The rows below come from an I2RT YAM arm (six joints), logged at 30 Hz.
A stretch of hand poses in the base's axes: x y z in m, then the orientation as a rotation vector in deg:
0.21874 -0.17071 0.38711 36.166 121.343 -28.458
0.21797 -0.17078 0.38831 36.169 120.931 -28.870
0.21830 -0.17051 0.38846 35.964 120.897 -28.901
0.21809 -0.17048 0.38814 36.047 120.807 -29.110
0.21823 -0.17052 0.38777 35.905 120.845 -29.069
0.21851 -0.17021 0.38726 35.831 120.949 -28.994
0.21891 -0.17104 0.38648 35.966 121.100 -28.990
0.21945 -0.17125 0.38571 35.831 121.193 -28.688
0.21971 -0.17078 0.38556 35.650 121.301 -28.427
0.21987 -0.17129 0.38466 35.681 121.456 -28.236
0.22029 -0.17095 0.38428 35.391 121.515 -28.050
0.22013 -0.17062 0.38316 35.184 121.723 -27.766
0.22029 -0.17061 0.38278 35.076 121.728 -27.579
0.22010 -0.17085 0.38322 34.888 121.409 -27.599
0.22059 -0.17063 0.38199 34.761 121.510 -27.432
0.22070 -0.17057 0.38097 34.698 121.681 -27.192
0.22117 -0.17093 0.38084 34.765 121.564 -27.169
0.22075 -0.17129 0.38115 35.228 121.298 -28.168
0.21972 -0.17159 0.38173 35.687 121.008 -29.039
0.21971 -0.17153 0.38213 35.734 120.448 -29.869
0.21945 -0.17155 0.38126 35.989 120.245 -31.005
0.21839 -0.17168 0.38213 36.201 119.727 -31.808
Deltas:
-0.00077 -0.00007 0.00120 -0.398 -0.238 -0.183
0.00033 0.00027 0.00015 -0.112 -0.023 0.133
-0.00021 0.00003 -0.00032 -0.130 -0.011 -0.144
0.00014 -0.00004 -0.00037 -0.017 0.020 0.120
0.00028 0.00031 -0.00051 0.053 0.069 0.088
0.00040 -0.00083 -0.00078 0.106 0.138 -0.086
0.00054 -0.00021 -0.00077 0.170 -0.018 0.215
0.00026 0.00047 -0.00015 0.131 0.010 0.234
0.00016 -0.00051 -0.00090 0.185 0.079 0.059
0.00042 0.00034 -0.00038 0.025 -0.011 0.281
-0.00016 0.00033 -0.00112 0.169 0.095 0.267
0.00016 0.00001 -0.00038 0.080 -0.058 0.147
-0.00019 -0.00024 0.00044 -0.189 -0.290 0.107
0.00049 0.00022 -0.00123 0.090 0.037 0.160
0.00011 0.00006 -0.00102 0.184 0.079 0.145
0.00047 -0.00036 -0.00013 0.004 -0.115 -0.047
-0.00042 -0.00036 0.00031 -0.546 0.088 -0.721
-0.00103 -0.00030 0.00058 -0.471 0.029 -0.673
-0.00001 0.00006 0.00040 -0.695 -0.231 -0.380
-0.00026 -0.00002 -0.00087 -0.686 0.206 -0.626
-0.00106 -0.00013 0.00087 -0.600 -0.191 -0.487

